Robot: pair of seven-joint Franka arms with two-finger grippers.
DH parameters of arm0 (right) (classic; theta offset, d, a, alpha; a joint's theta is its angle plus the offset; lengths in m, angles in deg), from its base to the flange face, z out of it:
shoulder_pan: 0 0.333 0 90
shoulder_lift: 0 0 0 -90
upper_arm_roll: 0 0.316 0.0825 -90
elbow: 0 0 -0.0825 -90
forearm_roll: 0 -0.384 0 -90
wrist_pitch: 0 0 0.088 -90
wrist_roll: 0 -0.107 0 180
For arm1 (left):
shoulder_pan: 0 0.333 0 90
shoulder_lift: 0 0 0 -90
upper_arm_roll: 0 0.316 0.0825 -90
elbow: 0 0 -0.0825 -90
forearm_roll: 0 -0.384 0 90
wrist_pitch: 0 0 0.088 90
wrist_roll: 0 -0.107 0 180
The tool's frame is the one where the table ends.
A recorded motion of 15 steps. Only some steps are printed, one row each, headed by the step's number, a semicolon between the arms.
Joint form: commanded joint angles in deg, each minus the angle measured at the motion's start. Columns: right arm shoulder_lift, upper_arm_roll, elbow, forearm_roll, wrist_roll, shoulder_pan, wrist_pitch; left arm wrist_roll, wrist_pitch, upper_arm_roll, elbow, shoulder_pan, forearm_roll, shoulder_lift.
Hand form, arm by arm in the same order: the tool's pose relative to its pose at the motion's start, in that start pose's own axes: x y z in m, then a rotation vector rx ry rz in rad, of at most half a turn. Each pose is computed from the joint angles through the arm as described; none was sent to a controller.
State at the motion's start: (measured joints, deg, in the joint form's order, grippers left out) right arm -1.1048 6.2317 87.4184 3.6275 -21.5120 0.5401 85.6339; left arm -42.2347 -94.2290 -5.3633 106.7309 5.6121 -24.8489 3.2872
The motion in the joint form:
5: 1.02 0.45 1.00 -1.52 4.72 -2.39 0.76; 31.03 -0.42 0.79 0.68 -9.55 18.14 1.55
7: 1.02 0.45 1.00 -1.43 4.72 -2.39 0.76; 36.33 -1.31 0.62 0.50 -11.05 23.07 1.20
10: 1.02 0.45 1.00 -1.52 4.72 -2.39 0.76; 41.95 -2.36 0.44 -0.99 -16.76 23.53 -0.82
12: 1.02 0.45 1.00 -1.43 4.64 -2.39 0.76; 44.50 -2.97 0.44 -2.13 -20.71 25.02 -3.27
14: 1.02 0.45 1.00 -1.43 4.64 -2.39 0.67; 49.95 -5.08 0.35 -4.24 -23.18 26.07 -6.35
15: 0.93 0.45 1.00 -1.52 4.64 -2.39 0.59; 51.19 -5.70 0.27 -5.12 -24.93 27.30 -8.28
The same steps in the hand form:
5: 0.0012 0.0157 -0.0015 0.0285 0.0027 -0.0504; 0.0610 0.0806 -0.0456 -0.2323 0.1883 -0.4207
7: 0.0013 0.0159 -0.0014 0.0270 0.0032 -0.0502; 0.0763 0.0969 -0.0545 -0.3118 0.2238 -0.4875
10: 0.0012 0.0157 -0.0015 0.0285 0.0027 -0.0504; 0.1134 0.1348 -0.0737 -0.3060 0.2357 -0.4860
12: 0.0013 0.0159 -0.0014 0.0270 0.0031 -0.0489; 0.1438 0.1648 -0.0792 -0.3262 0.2327 -0.4606
14: 0.0011 0.0159 -0.0013 0.0265 0.0016 -0.0489; 0.1725 0.1808 -0.0845 -0.3477 0.2464 -0.5142
15: 0.0014 0.0157 -0.0004 0.0272 -0.0017 -0.0491; 0.1908 0.1967 -0.0838 -0.3683 0.2413 -0.5040

